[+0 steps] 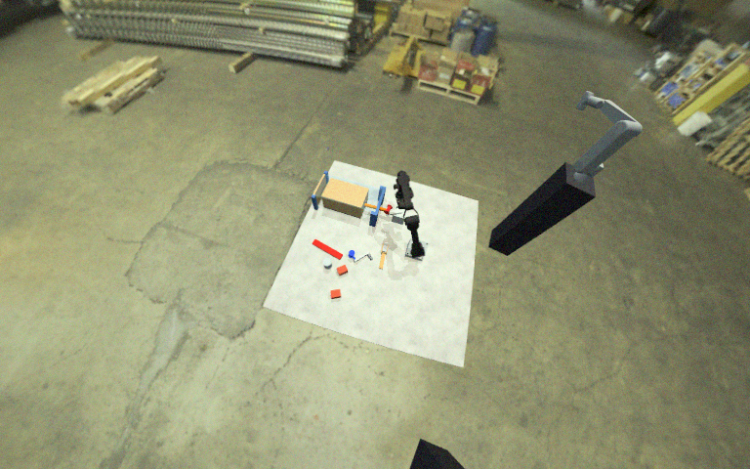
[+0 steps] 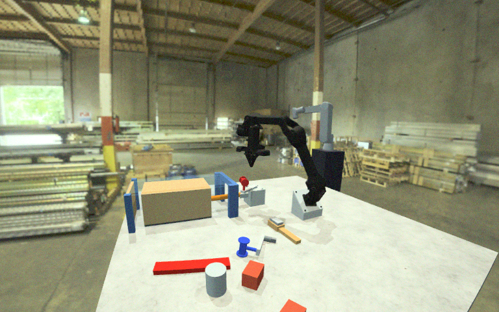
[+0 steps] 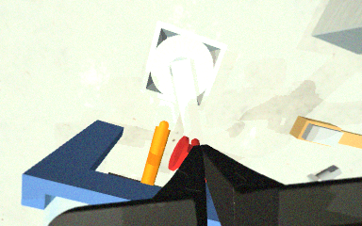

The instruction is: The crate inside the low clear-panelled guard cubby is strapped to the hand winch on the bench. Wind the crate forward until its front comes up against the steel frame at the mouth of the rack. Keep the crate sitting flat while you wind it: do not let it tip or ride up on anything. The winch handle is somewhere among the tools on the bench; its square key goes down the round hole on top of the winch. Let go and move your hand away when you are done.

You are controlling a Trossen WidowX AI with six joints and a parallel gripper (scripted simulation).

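My gripper tip is now 8 cm above the red knob, 5 cm short of it and 3 cm to the right of it. Round my gripper tip: red-knobbed winch handle (11 cm below, 2 cm ahead, 1 cm to the left); blue frame (13 cm ahead, 11 cm below); grey winch (18 cm below, 5 cm behind, 4 cm to the right).
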